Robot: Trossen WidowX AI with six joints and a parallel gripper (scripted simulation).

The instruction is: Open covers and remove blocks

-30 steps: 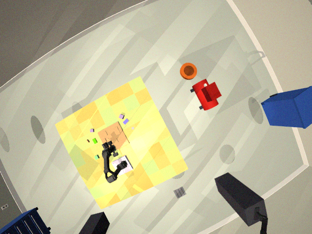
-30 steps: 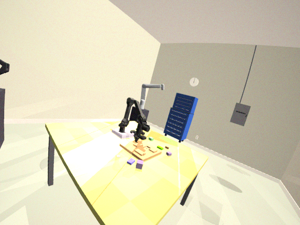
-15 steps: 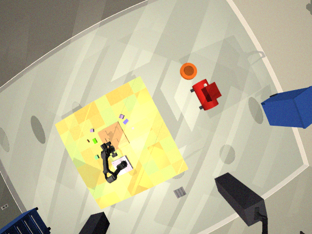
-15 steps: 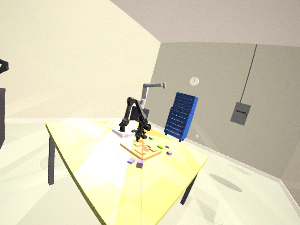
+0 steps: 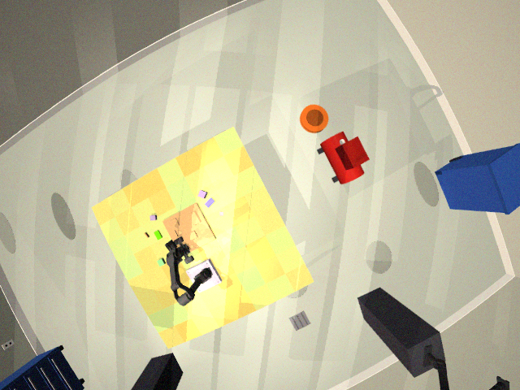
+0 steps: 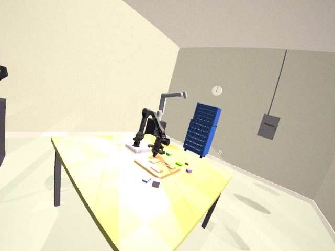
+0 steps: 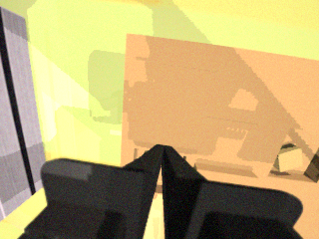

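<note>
The tan puzzle board is 10 cm ahead of my gripper tip and 4 cm to the right of it. From my gripper tip the other things lie so: lilac block 29 cm ahead, 18 cm to the left, 1 cm below; then brown block 28 cm to the left, 19 cm ahead, 1 cm below.
</note>
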